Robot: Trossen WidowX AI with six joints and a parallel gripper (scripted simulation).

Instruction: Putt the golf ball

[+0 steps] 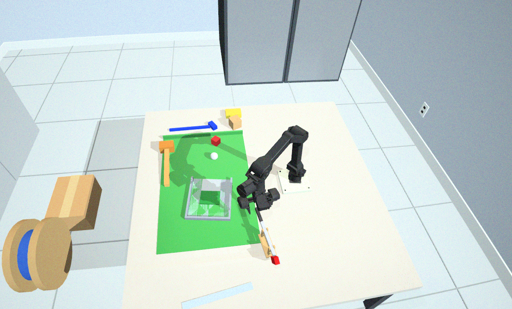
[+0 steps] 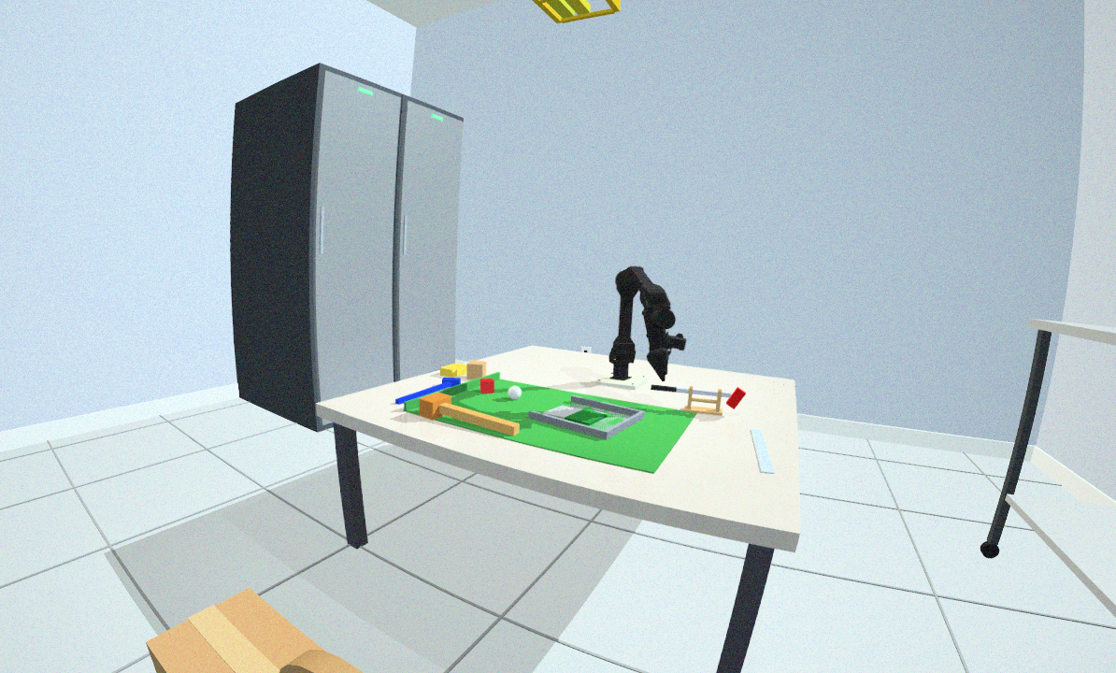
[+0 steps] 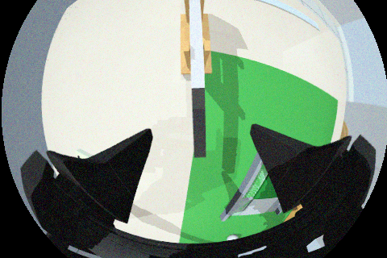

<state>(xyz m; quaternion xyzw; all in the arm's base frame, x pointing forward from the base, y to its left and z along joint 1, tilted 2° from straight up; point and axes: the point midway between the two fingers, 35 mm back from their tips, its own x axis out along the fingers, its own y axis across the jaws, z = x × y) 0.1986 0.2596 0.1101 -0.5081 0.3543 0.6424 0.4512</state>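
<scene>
Now: gripper tip 10 cm to the right of the red putter, 4 cm past it and 4 cm above it. Round my gripper tip: white golf ball 39 cm to the right, 26 cm ahead, 7 cm below; then wooden rack 12 cm to the left, 6 cm below, 4 cm behind; then red cube 51 cm to the right, 26 cm ahead, 7 cm below.
</scene>
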